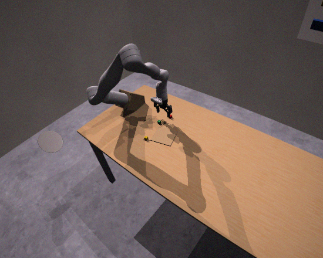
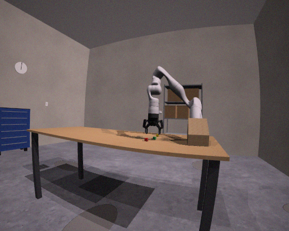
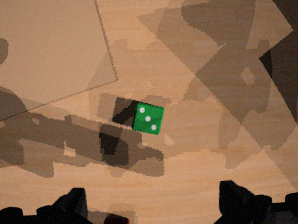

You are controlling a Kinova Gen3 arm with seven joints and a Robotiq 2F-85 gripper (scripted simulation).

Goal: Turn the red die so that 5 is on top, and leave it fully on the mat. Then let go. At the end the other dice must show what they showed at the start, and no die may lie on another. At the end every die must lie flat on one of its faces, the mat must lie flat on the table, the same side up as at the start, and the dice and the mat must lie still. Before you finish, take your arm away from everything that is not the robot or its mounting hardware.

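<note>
The red die lies 40 mm to the left of my hand, 40 mm below it and 30 mm ahead of it. Round my hand: tan mat (120 mm to the right, 120 mm ahead, 50 mm below); yellow die (220 mm to the right, 50 mm ahead, 40 mm below); green die (50 mm to the right, 40 mm below).
</note>
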